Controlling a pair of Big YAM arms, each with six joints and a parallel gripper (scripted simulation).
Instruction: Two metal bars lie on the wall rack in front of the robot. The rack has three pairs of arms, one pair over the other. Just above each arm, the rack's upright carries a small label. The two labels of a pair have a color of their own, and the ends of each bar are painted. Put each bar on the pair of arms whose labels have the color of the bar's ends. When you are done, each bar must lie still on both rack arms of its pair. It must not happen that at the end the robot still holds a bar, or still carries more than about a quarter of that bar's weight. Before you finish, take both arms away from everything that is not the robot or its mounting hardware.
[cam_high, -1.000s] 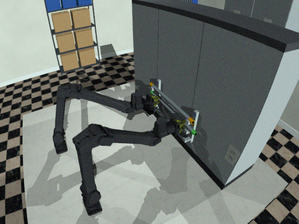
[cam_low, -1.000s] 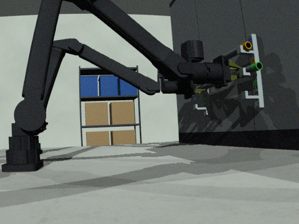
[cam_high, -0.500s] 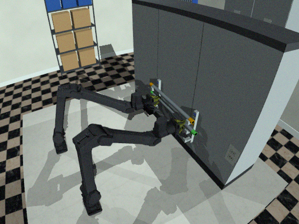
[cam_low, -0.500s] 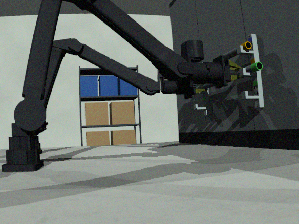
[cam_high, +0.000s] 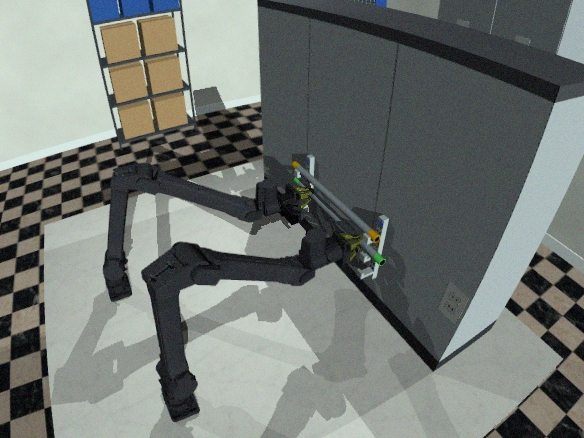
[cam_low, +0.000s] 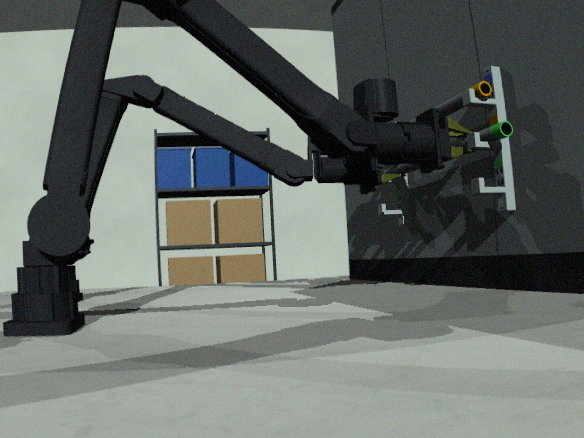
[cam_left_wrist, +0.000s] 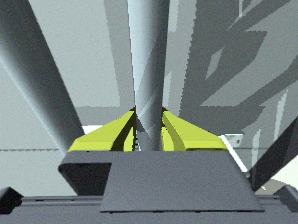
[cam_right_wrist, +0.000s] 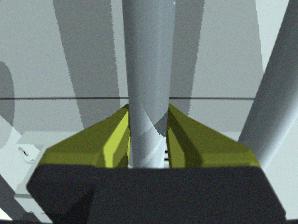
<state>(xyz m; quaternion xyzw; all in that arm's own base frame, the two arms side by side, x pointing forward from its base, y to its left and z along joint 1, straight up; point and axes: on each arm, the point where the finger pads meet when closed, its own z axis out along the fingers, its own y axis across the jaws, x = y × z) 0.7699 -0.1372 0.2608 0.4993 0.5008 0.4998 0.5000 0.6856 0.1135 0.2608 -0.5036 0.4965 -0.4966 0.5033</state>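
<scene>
Now: the green-ended bar 20 mm ahead of my right hand and 150 mm to the left of it. Also, from my right hand: grey cabinet wall (210 mm ahead, 160 mm to the left, 190 mm above); orange-ended bar (10 mm ahead, 160 mm to the left, 80 mm above); wall outlet (20 mm behind, 360 mm to the right, 40 mm above).
Right now my left hand is 140 mm to the left of the orange-ended bar, 80 mm below it and 30 mm past it. From my left hand the other things lie so: green-ended bar: 150 mm to the right, 20 mm behind; grey cabinet wall: 190 mm above, 170 mm ahead, 130 mm to the right; wall outlet: 660 mm to the right, 70 mm behind, 40 mm above.
</scene>
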